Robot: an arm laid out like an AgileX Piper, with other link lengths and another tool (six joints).
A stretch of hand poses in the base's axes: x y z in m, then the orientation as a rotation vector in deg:
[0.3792 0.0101 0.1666 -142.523 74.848 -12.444]
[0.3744 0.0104 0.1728 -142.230 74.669 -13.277]
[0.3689 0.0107 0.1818 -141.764 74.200 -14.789]
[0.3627 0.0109 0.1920 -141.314 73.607 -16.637]
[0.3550 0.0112 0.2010 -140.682 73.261 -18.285]
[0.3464 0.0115 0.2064 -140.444 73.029 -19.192]
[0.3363 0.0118 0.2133 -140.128 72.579 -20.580]
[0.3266 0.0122 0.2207 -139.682 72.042 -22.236]
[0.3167 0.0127 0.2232 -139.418 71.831 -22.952]
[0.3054 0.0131 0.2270 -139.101 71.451 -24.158]
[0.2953 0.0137 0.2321 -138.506 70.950 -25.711]
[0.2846 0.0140 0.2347 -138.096 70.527 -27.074]
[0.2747 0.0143 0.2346 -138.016 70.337 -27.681]
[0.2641 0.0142 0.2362 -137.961 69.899 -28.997]
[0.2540 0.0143 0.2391 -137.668 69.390 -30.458]
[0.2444 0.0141 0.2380 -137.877 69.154 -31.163]
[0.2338 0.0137 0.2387 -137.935 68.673 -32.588]
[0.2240 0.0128 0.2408 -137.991 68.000 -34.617]
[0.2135 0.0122 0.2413 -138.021 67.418 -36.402]
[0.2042 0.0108 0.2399 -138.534 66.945 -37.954]
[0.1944 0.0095 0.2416 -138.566 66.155 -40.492]
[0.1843 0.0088 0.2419 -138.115 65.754 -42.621]
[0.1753 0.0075 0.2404 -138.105 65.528 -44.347]
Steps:
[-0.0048 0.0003 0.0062 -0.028 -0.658 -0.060]
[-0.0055 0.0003 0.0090 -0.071 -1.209 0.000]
[-0.0062 0.0002 0.0102 -0.197 -1.431 0.040]
[-0.0077 0.0003 0.0090 -0.060 -1.316 -0.141]
[-0.0086 0.0003 0.0054 -0.117 -0.688 -0.026]
[-0.0101 0.0003 0.0069 -0.202 -1.060 0.033]
[-0.0097 0.0004 0.0074 -0.201 -1.291 0.022]
[-0.0099 0.0005 0.0025 -0.040 -0.582 -0.020]
[-0.0113 0.0004 0.0038 -0.171 -0.930 0.007]
[-0.0101 0.0006 0.0051 -0.081 -1.283 -0.022]
[-0.0107 0.0003 0.0026 -0.178 -1.068 -0.012]
[-0.0099 0.0003 -0.0001 -0.165 -0.428 0.014]
[-0.0106 -0.0001 0.0016 -0.453 -0.879 0.068]
[-0.0101 0.0001 0.0029 -0.324 -1.086 0.049]
[-0.0096 -0.0002 -0.0011 -0.443 -0.355 0.073]
[-0.0106 -0.0004 0.0007 -0.610 -0.884 0.091]
[-0.0098 -0.0009 0.0021 -0.867 -1.257 0.113]
[-0.0105 -0.0006 0.0005 -0.766 -1.101 0.085]
[-0.0093 -0.0014 -0.0014 -1.071 -0.702 0.107]
[-0.0098 -0.0013 0.0017 -1.129 -1.527 0.087]
[-0.0101 -0.0007 0.0003 -0.629 -1.429 -0.164]
[-0.0090 -0.0013 -0.0015 -0.818 -0.943 -0.177]

